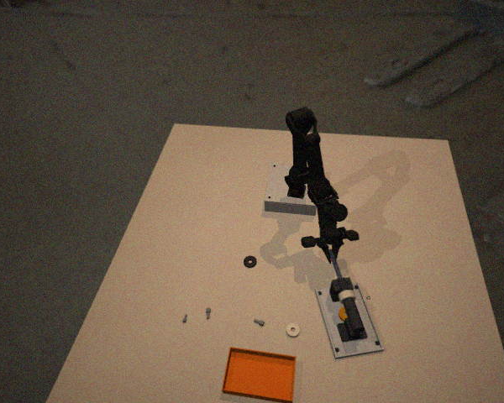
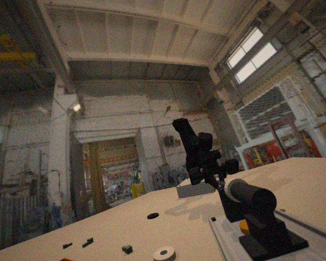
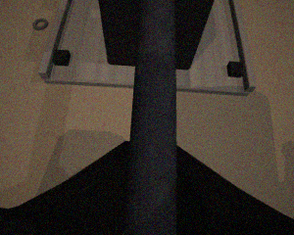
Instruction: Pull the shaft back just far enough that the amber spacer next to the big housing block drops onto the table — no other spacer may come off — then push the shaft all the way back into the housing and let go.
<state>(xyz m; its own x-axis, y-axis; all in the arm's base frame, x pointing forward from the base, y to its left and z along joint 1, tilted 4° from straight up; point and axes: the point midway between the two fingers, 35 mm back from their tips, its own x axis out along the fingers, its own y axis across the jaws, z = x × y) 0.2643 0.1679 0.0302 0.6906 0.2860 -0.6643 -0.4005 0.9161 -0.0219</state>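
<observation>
Now: the dark shaft 50 mm ahead of my gripper tip, 30 mm above it and 20 mm to the left of it. Round my gripper tip: orange tray (400 mm ahead, 160 mm to the right, 40 mm below); then white spacer (130 mm ahead, 60 mm to the left, 30 mm above); then amber spacer (150 mm ahead, 70 mm to the left, 40 mm below).
</observation>
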